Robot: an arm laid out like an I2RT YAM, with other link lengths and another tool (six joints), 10 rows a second.
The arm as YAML. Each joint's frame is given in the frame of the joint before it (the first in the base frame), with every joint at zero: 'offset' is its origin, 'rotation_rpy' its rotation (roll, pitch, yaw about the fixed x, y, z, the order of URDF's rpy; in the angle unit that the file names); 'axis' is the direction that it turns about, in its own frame. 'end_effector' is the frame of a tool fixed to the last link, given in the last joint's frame.
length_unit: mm
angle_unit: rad
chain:
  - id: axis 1
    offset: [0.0, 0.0, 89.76]
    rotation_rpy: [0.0, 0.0, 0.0]
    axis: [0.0, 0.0, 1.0]
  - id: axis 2
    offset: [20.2, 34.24, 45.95]
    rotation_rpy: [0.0, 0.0, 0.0]
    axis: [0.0, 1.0, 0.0]
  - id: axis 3
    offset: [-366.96, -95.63, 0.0]
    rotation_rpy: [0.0, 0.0, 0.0]
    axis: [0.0, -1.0, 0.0]
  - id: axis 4
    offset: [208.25, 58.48, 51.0]
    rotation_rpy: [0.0, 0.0, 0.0]
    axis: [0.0, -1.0, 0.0]
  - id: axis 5
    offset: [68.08, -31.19, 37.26]
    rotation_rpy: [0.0, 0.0, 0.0]
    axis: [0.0, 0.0, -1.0]
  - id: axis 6
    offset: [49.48, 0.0, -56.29]
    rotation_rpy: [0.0, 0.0, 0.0]
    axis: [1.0, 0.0, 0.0]
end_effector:
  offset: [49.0, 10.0, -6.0]
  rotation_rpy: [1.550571, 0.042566, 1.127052]
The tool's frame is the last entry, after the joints.
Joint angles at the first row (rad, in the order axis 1, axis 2, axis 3, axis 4, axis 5, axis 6):
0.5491, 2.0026, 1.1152, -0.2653, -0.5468, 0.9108
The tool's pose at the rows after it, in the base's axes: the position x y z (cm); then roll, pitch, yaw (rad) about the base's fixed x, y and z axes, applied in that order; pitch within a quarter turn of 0, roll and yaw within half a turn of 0:
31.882 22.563 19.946 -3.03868 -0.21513 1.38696
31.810 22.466 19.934 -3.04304 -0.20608 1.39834
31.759 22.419 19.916 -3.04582 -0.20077 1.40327
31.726 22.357 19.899 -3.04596 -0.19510 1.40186
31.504 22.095 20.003 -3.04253 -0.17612 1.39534
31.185 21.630 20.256 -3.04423 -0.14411 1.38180
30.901 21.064 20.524 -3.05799 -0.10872 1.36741
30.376 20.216 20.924 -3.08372 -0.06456 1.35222
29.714 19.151 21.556 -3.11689 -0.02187 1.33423
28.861 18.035 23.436 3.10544 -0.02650 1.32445
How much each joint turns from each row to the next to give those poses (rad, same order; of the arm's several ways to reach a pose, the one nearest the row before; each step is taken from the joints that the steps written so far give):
0.0000, -0.0001, 0.0023, -0.0126, 0.0045, -0.0035
-0.0003, 0.0001, 0.0039, -0.0149, 0.0046, -0.0160
0.0003, -0.0004, 0.0007, -0.0061, 0.0038, -0.0069
0.0000, -0.0008, 0.0000, -0.0045, 0.0046, -0.0003
0.0000, -0.0072, 0.0000, -0.0218, 0.0134, 0.0011
0.0000, -0.0149, -0.0004, -0.0324, 0.0282, 0.0046
-0.0003, -0.0179, -0.0034, -0.0271, 0.0385, 0.0030
-0.0001, -0.0294, -0.0126, -0.0286, 0.0526, 0.0000
-0.0019, -0.0397, -0.0168, -0.0294, 0.0565, -0.0007
-0.0045, -0.0759, -0.0172, -0.0149, 0.0397, -0.0076

